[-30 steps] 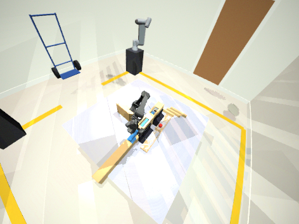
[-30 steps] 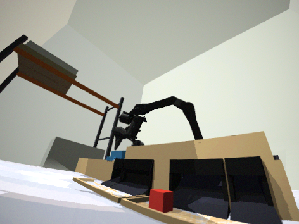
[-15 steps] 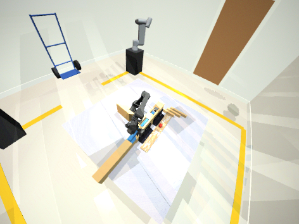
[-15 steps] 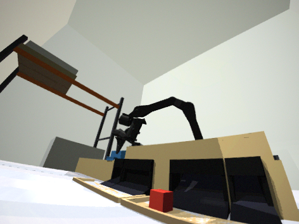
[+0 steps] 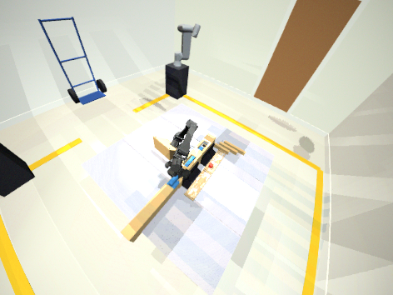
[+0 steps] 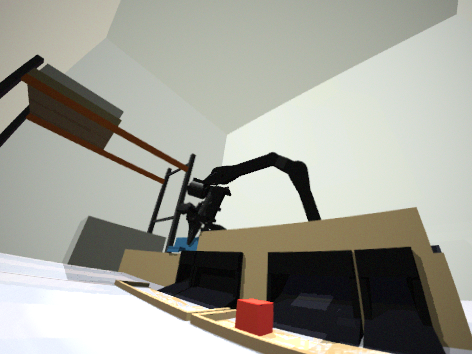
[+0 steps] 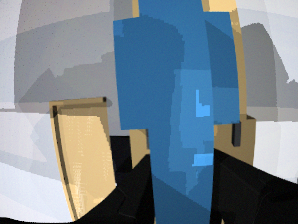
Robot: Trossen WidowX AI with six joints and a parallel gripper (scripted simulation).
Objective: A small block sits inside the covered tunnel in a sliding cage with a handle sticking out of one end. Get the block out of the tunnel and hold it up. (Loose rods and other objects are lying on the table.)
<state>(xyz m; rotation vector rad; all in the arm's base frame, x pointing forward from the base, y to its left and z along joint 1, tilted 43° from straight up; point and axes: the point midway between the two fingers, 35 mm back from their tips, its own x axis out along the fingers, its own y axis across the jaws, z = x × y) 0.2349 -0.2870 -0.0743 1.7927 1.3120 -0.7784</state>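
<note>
Right now my gripper tip is 50 mm to the right of the tan covered tunnel, 50 mm above it and 20 mm short of it. Also, from my gripper tip: red cube (320 mm to the left, 130 mm ahead, 100 mm below).
</note>
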